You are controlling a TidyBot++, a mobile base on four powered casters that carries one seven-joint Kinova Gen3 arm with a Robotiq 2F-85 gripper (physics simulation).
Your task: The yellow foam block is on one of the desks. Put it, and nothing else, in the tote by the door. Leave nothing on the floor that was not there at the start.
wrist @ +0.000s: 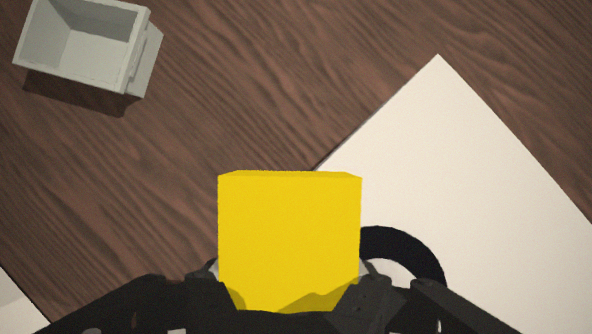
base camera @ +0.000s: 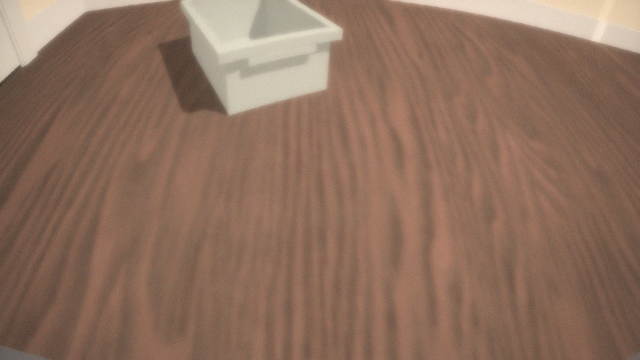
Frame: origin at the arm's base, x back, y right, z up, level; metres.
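Seen in the pictures: gripper, fingertip midpoint: (wrist: 289, 268).
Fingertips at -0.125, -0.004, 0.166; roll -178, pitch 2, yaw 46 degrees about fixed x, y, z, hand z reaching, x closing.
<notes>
Pixels of each thing's top centre, then the offset from my fingertips to it, as dx, dy, dz. Level surfaces: height alone.
- yellow foam block, middle of its top: (wrist: 286, 281) -0.005, +0.006, +0.042
- grey-white tote, middle of its top: (base camera: 249, 10) (wrist: 75, 35) -0.618, -0.119, -0.443
- wooden floor, its level: dz -0.563
The yellow foam block (wrist: 289, 235) is between the fingers of my gripper (wrist: 289, 268) in the wrist view. My gripper is shut on it and holds it above the floor. The grey-white tote (base camera: 280, 82) (wrist: 152, 60) stands on the floor, near the top and left of centre in the base camera view and at the top left in the wrist view. The part of its inside that shows holds no object. The block and the tote are well apart in the wrist view. The gripper does not show in the base camera view.
The white top of my base (wrist: 465, 150) with a black ring-shaped part (wrist: 405, 245) shows at the right of the wrist view. A pale surface (wrist: 17, 310) shows at its lower left corner. Walls with a white baseboard (base camera: 550, 25) run behind the tote on the wooden floor (base camera: 320, 225).
</notes>
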